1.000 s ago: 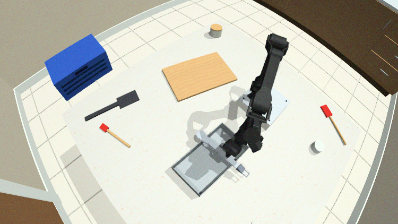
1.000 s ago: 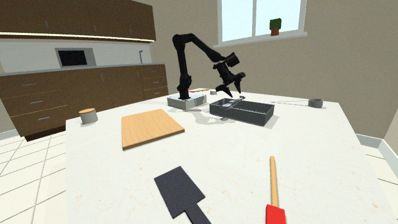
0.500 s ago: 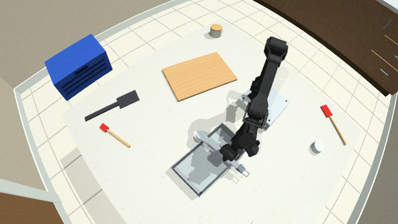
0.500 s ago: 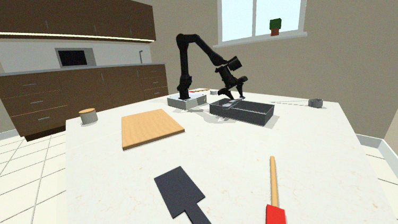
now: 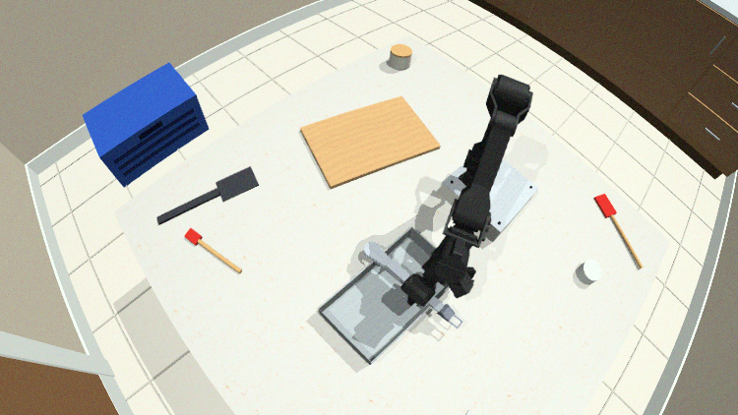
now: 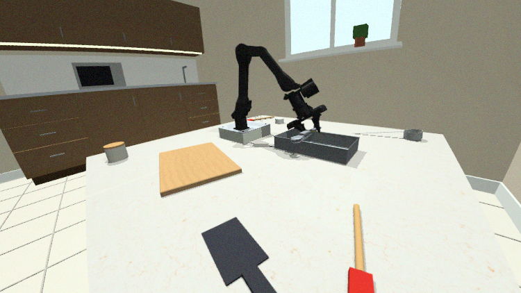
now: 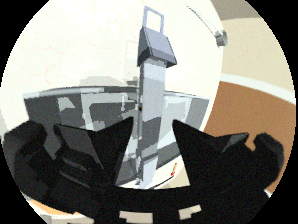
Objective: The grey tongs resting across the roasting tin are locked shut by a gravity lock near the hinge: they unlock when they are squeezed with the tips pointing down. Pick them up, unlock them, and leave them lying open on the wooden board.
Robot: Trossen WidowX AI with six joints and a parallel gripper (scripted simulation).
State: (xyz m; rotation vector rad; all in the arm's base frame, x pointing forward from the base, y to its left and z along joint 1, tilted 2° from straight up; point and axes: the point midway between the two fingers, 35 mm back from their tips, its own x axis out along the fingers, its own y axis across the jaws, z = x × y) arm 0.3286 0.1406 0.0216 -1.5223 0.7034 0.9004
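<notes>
My gripper tip is 30 mm short of the grey roasting tin, 40 mm to the left of it and 20 mm above it. From my gripper tip the other things lie so: cork-topped jar (570 mm behind, 690 mm to the right, 10 mm below); wooden board (240 mm behind, 460 mm to the right, 40 mm below); black spatula (250 mm ahead, 570 mm to the right, 40 mm below).
</notes>
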